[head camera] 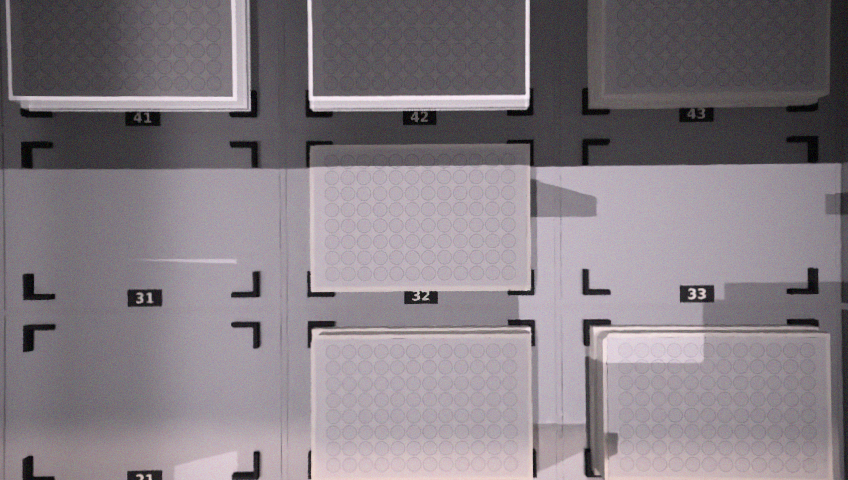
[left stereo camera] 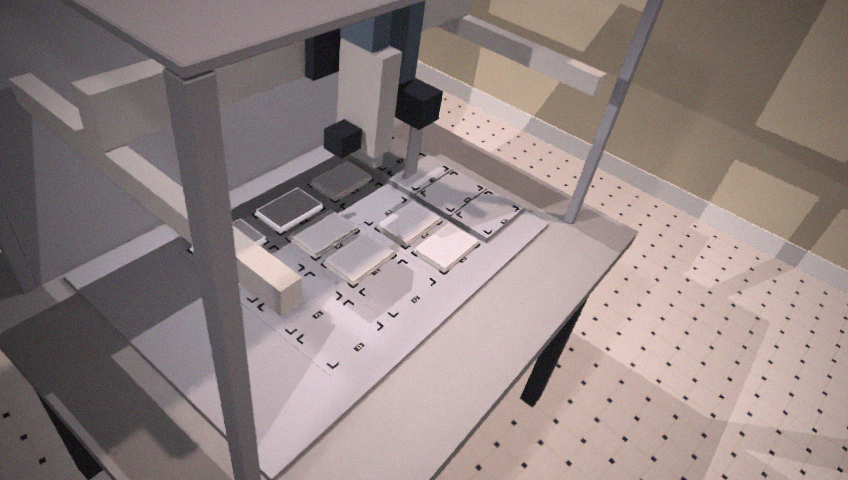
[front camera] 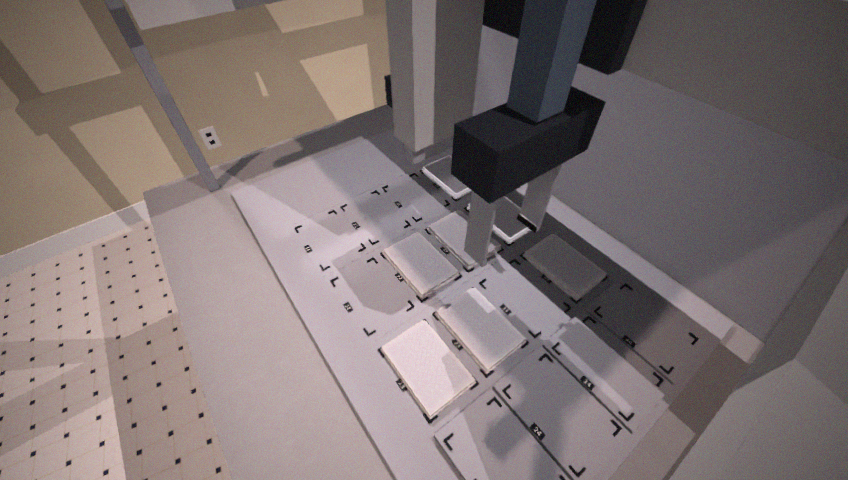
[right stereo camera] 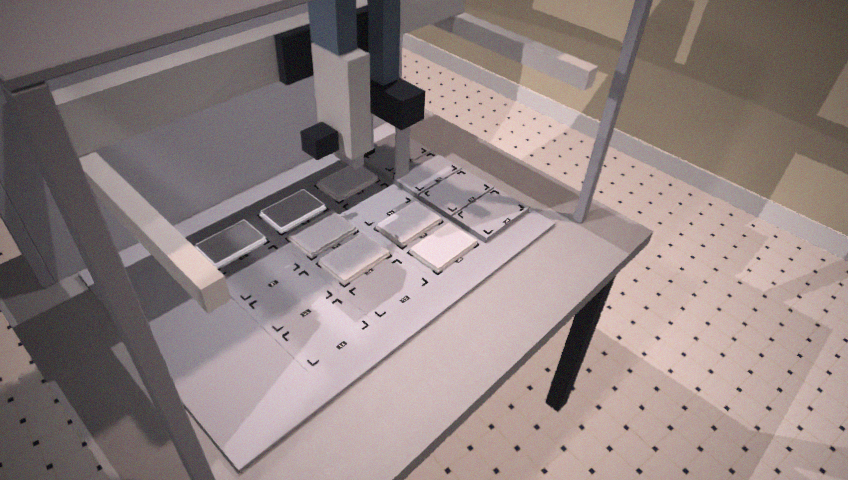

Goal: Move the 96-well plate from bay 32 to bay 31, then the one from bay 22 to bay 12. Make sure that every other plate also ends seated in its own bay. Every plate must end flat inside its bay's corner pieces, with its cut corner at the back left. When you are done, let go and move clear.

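Frame: origin at the robot's base, x ahead, y left, z up, level; millimetres.
Seen in the pictures: gripper, between the fingertips: [left stereo camera: 389, 164] [front camera: 502, 240] [right stereo camera: 383, 165]; robot's base, origin of its link: [left stereo camera: 332, 367] [front camera: 296, 229] [right stereo camera: 313, 364].
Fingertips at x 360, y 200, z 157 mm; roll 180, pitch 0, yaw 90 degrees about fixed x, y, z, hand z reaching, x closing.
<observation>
Pixels of each thing's top centre, then the offset from my fingertips to it. "*": a spot on its surface instead.
- bay 32 plate, centre of its top: [head camera: 420, 217] [front camera: 463, 235] [left stereo camera: 323, 230] [right stereo camera: 322, 230] dy +57, dx -132, dz -143 mm
- bay 22 plate, centre of its top: [head camera: 421, 407] [front camera: 419, 260] [left stereo camera: 359, 255] [right stereo camera: 354, 255] dy -50, dx -132, dz -143 mm
- Bay 31, a spot on its surface: [head camera: 142, 220] * dy +57, dx -297, dz -157 mm
- bay 12, a spot on its surface: [front camera: 374, 297] [left stereo camera: 400, 284] * dy -156, dx -122, dz -157 mm
- bay 41, a spot on its surface: [head camera: 124, 47] * dy +152, dx -295, dz -143 mm
- bay 42, a spot on its surface: [head camera: 419, 47] * dy +152, dx -132, dz -143 mm
- bay 43, a spot on its surface: [head camera: 708, 47] [front camera: 558, 264] * dy +150, dx +29, dz -143 mm
- bay 23, a spot on its surface: [head camera: 708, 410] [front camera: 477, 323] * dy -52, dx +28, dz -143 mm
- bay 13, a spot on its surface: [front camera: 428, 368] * dy -160, dx +40, dz -142 mm
The bay 32 plate [front camera: 450, 233] [head camera: 419, 217] [left stereo camera: 324, 234] [right stereo camera: 323, 233] lies flat inside its corner pieces. The bay 22 plate [front camera: 421, 264] [head camera: 419, 410] [left stereo camera: 358, 256] [right stereo camera: 355, 256] sits in front of it. Their cut corners are hard to make out. Bay 31 [head camera: 142, 220], left of bay 32, and bay 12 [front camera: 374, 297] [left stereo camera: 395, 288], in front of bay 22, hold no plate. My gripper [front camera: 502, 243] hangs above the deck, its two jaws wide apart with no plate between them. In the stereo views one jaw shows; the pipetting stage hides the other.
Plates sit in bay 41 [head camera: 124, 47], bay 42 [head camera: 419, 47], bay 43 [front camera: 565, 264] [head camera: 708, 47], bay 23 [front camera: 480, 330] [head camera: 708, 410] and bay 13 [front camera: 428, 368]. The pipetting stage [left stereo camera: 365, 95] [right stereo camera: 339, 98] stands beside the gripper. Raised bays lie at the right.
</observation>
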